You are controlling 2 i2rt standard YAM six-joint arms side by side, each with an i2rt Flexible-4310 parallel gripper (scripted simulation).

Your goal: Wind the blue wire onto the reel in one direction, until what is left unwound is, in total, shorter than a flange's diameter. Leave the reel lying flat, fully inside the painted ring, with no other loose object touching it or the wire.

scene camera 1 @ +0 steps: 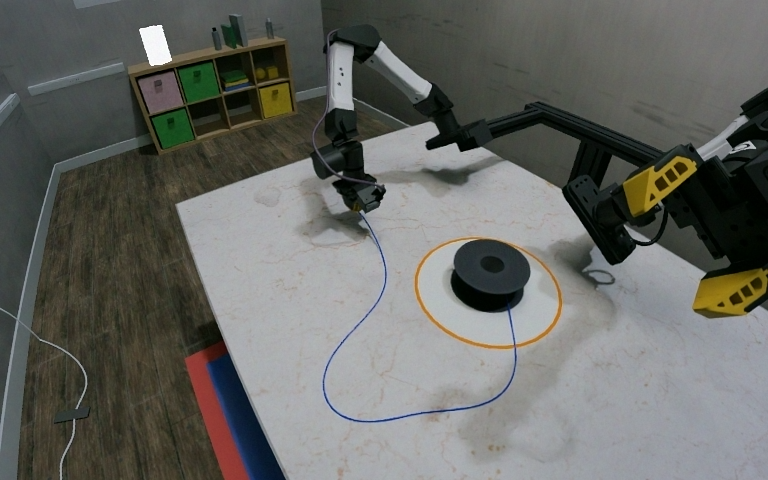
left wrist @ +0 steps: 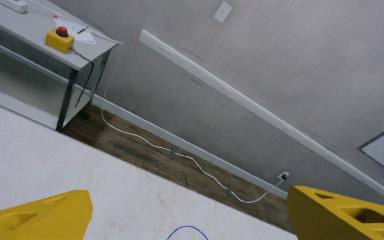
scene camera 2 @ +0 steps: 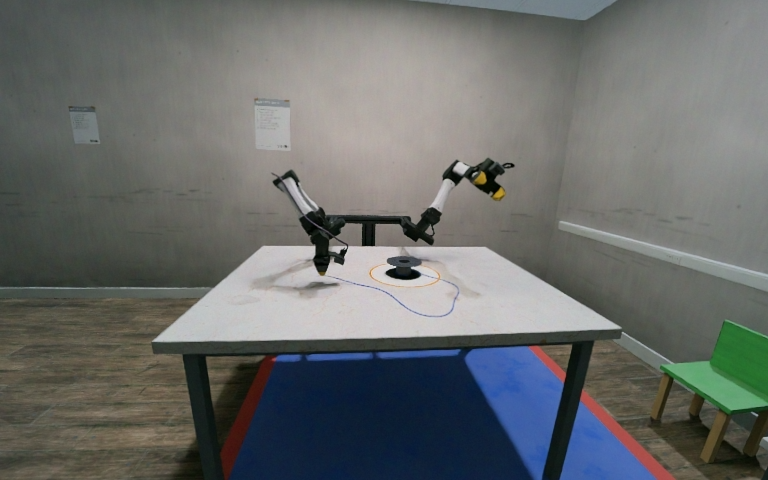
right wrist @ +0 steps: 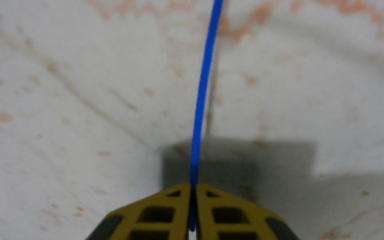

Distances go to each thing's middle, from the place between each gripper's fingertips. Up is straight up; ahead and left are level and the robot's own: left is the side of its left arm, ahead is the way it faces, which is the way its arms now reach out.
Scene:
Now: left hand [scene camera 1: 669,262] 20 cm past the dark reel [scene camera 1: 470,260], 32 cm to the left of it and 41 cm above it.
Right now my right hand is 38 cm to the right of the dark reel, 13 cm past it and 1 cm above it.

